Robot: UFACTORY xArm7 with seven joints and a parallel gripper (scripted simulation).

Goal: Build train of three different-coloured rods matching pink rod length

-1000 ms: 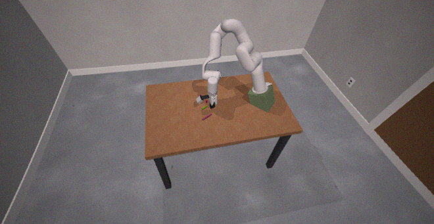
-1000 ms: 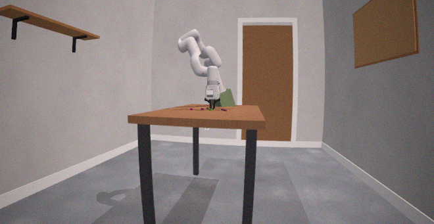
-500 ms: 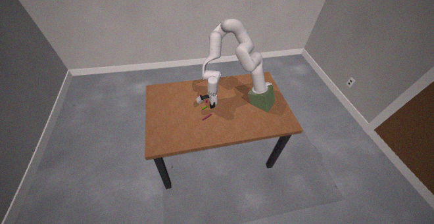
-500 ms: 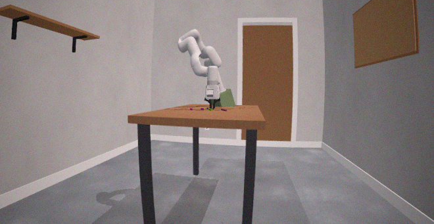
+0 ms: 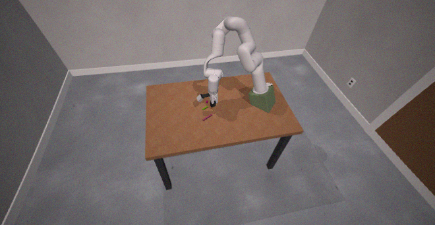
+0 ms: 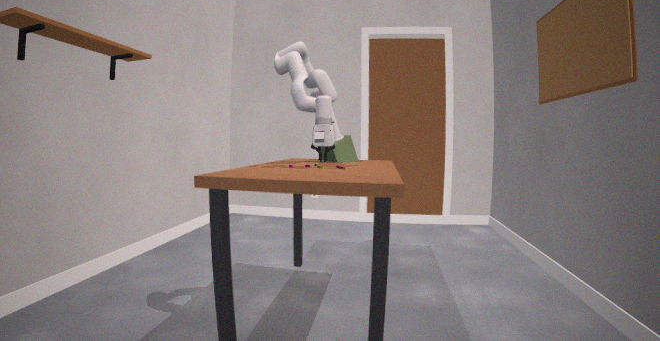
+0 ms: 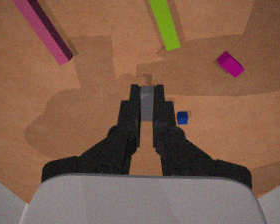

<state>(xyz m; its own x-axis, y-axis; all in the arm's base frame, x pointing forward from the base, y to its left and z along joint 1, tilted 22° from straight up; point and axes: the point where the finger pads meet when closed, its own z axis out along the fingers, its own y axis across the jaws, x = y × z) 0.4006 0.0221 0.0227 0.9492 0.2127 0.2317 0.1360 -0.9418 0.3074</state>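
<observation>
Now: the blue rod 4 cm to the right of my hand, 4 cm below it and 4 cm behind it. Round my hand: lime rod: 6 cm ahead, 4 cm below; then pink rod: 9 cm to the left, 5 cm ahead, 4 cm below; then grey rod: 2 cm below.
</observation>
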